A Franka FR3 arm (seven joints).
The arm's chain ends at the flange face. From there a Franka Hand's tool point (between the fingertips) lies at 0.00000 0.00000 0.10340 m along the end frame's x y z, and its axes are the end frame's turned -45 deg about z.
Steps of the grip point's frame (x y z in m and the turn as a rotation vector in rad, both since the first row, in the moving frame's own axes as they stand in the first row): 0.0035, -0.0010, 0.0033, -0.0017, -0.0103, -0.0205; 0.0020, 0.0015, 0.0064, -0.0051, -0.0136, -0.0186; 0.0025, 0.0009, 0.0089, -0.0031, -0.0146, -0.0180; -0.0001, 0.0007, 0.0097, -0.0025, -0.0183, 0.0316; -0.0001, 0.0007, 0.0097, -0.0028, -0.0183, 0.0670
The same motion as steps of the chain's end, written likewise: 0.0024, -0.0041, 0.0033, -0.0085, -0.0061, -0.0205; 0.0031, -0.0017, 0.0064, -0.0132, -0.0060, -0.0186; 0.0032, -0.0024, 0.0089, -0.0125, -0.0081, -0.0180; 0.0016, -0.0009, 0.0097, -0.0147, -0.0112, 0.0316; 0.0016, -0.0009, 0.0097, -0.0149, -0.0110, 0.0670
